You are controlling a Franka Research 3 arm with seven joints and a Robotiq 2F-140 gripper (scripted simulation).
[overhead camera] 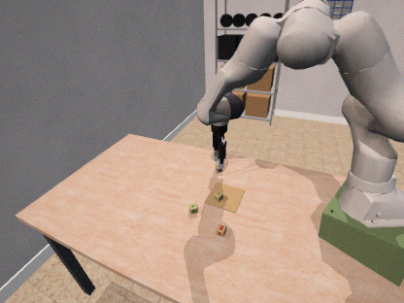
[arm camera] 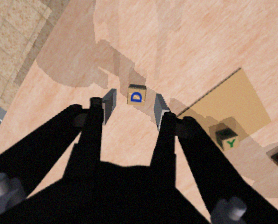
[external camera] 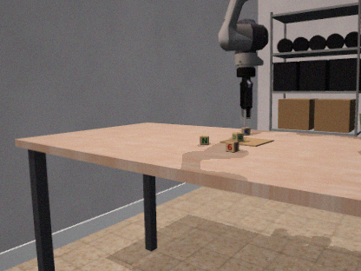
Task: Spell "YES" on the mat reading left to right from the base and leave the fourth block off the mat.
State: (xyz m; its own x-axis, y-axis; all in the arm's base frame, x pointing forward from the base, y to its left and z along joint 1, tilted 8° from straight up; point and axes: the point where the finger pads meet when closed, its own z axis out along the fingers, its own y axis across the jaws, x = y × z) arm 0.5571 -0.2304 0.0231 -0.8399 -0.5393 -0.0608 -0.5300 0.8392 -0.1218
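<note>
My gripper is now 60 mm above the S block. The rest, counted from my hand: green N block 40 mm ahead, 290 mm to the left, 60 mm below; then Y block 40 mm behind, 200 mm to the left, 50 mm below; then tan mat 70 mm behind, 170 mm to the left, 70 mm below.
</note>
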